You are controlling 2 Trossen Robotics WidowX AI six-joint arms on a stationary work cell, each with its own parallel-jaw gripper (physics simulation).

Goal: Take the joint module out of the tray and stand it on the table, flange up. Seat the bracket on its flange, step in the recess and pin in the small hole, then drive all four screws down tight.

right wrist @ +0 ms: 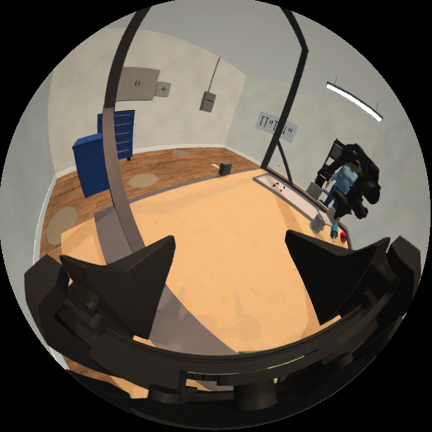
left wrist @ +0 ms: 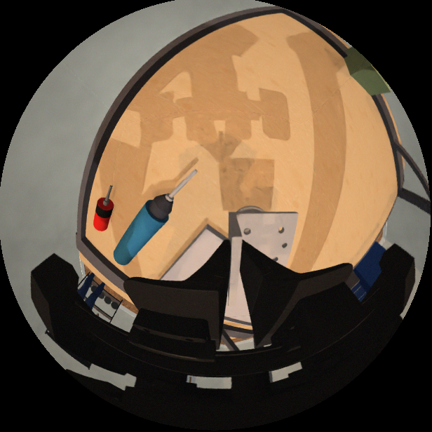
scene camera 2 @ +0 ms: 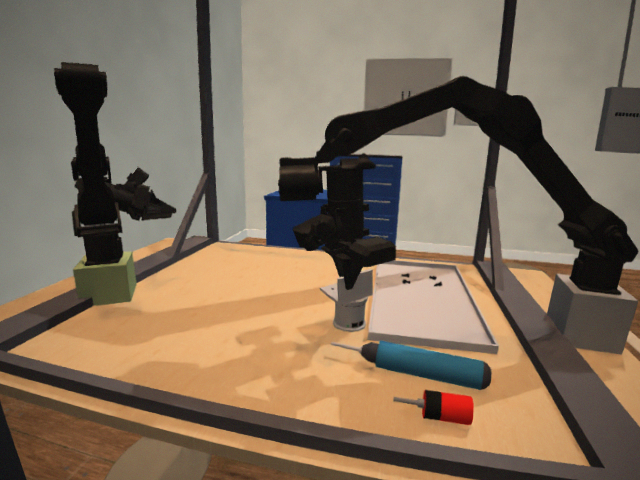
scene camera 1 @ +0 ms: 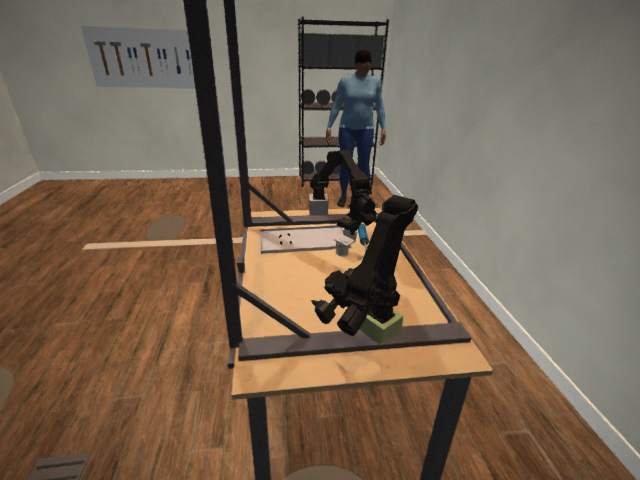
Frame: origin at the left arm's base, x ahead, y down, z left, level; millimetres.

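Seen in the pictures: left gripper, fingertip midpoint: (scene camera 2: pixel 347 288) (scene camera 1: pixel 353 234); right gripper, fingertip midpoint: (scene camera 2: pixel 173 213) (scene camera 1: pixel 320 291); left arm's base, link origin: (scene camera 2: pixel 593 286) (scene camera 1: pixel 318 197); right arm's base, link origin: (scene camera 2: pixel 104 259) (scene camera 1: pixel 381 314).
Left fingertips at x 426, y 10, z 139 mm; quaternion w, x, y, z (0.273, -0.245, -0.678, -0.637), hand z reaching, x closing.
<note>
Offsets run from my left fingertips to a thing's top centre. "spot": to the spot under its first point.
The grey joint module {dz -45, dx +4, dy +29 mm} (scene camera 1: pixel 341 250) (scene camera 2: pixel 349 316) (right wrist: pixel 316 226) stands upright on the table beside the tray. My left gripper (scene camera 2: pixel 349 283) (left wrist: pixel 232 244) is shut on the upright plate of the light grey bracket (scene camera 2: pixel 363 285) (left wrist: pixel 265 223). The bracket's holed plate lies roughly level over the module's top; the fingers and plate hide whether step and pin are seated. Several black screws {dz -284, dx -85, dy +78 mm} (scene camera 2: pixel 406 281) (right wrist: pixel 278 187) stand or lie in the tray {dz -221, dx -125, dy +77 mm} (scene camera 2: pixel 431 320) (left wrist: pixel 192 255). My right gripper (scene camera 2: pixel 171 210) (right wrist: pixel 231 239) is open and empty, raised near its own base.
A blue screwdriver {spot: dz +89, dx -149, dy +61 mm} (scene camera 2: pixel 431 364) (left wrist: pixel 140 232) lies in front of the module, its shaft pointing to the picture's left in scene camera 2. A smaller red and black driver {dz +156, dx -152, dy +59 mm} (scene camera 2: pixel 454 408) (left wrist: pixel 102 215) lies nearer the table's front edge. Dark frame posts (scene camera 2: pixel 206 124) stand at the table's edges.
</note>
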